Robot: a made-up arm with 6 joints. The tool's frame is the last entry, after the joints.
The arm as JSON. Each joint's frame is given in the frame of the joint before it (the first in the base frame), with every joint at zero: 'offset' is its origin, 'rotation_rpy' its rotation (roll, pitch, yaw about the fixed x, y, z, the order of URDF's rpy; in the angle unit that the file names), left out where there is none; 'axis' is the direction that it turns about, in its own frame. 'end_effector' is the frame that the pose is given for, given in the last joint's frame.
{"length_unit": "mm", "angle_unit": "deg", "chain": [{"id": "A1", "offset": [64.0, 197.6, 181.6], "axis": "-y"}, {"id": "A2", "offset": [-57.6, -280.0, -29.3], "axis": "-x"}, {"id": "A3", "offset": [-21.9, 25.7, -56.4], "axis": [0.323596, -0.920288, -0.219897]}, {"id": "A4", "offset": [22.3, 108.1, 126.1], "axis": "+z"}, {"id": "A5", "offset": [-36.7, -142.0, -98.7], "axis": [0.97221, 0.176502, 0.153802]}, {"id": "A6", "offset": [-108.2, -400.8, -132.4], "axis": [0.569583, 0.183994, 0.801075]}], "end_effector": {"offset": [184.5, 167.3, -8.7], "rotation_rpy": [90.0, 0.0, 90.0]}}
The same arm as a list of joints. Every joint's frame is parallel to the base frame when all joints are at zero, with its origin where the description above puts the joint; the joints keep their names.
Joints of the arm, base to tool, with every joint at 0 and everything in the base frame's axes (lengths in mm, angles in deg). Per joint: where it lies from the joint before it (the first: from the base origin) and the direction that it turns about. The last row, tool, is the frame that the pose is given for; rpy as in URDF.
A1: origin 64 197.6 181.6 axis 0 -1 0
A2: origin -57.6 -280 -29.3 axis -1 0 0
A3: origin -21.9 25.7 -56.4 axis 0.323596 -0.920288 -0.219897
A4: origin 22.3 108.1 126.1 axis 0 0 1
A5: origin -36.7 -142 -98.7 axis 0.97221 0.176502 0.153802
A6: origin -108.2 -400.8 -132.4 axis 0.569583 0.183994 0.801075
tool: origin 184.5 167.3 -8.7 rpy 90 0 90

